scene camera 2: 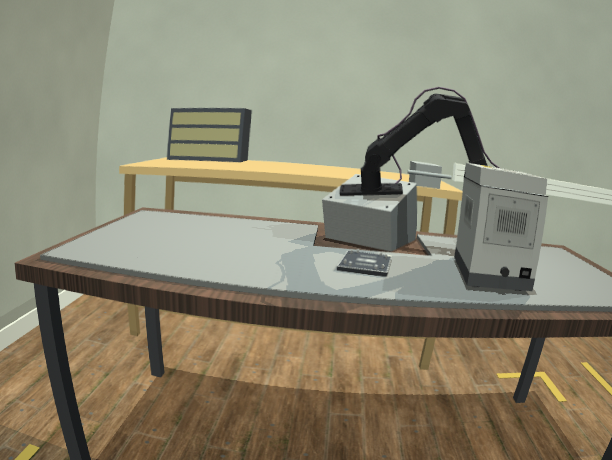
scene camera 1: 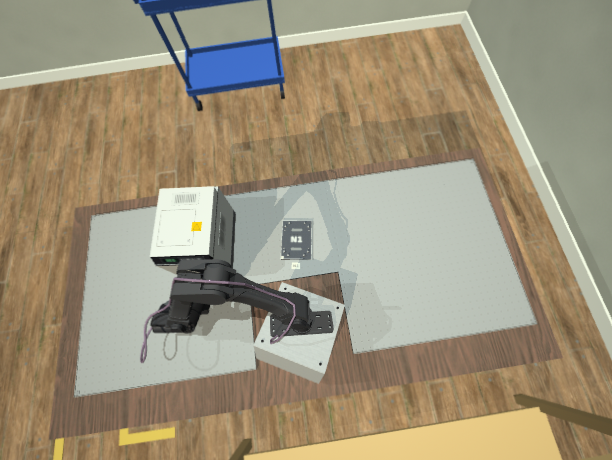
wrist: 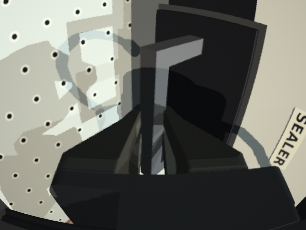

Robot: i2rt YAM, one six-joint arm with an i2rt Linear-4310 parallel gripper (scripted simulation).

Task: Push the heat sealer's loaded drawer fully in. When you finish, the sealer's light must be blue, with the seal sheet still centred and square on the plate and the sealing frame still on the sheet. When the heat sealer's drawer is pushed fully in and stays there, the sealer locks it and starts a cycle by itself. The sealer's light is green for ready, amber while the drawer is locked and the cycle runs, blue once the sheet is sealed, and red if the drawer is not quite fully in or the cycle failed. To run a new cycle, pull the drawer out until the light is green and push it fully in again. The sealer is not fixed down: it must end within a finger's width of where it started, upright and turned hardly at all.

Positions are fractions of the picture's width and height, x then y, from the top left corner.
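Note:
I can see my gripper (wrist: 0.50,0.49). There is a heat sealer (scene camera 2: 0.82,0.50), (wrist: 0.86,0.58), (scene camera 1: 0.32,0.49) too, so the sealer is visible to me in the wrist view and both in scene camera 1 and in scene camera 2.

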